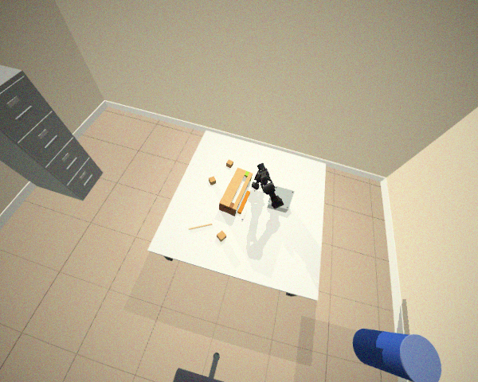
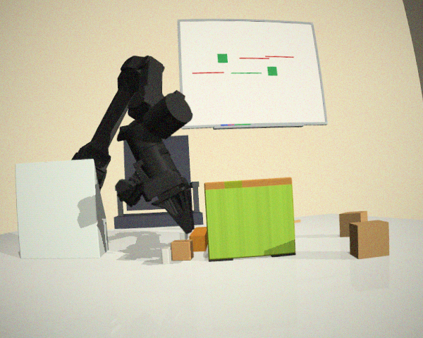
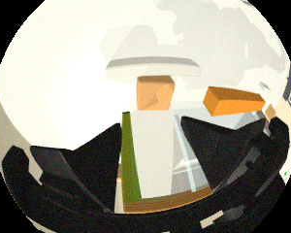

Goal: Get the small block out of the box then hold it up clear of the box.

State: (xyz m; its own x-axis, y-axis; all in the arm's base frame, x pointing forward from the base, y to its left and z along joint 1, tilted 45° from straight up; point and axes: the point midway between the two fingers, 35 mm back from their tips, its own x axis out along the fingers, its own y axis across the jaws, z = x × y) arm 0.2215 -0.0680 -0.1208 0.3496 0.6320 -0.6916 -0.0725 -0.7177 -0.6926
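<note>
The small tan block is 30 mm below my gripper tip, 20 mm behind it and 10 mm to the left of it. Round my gripper tip: box (150 mm to the left, 70 mm ahead, 10 mm above); thin stick (520 mm to the left, 280 mm ahead, 40 mm below); orange bar (200 mm to the left, 30 mm below, 20 mm ahead).
</note>
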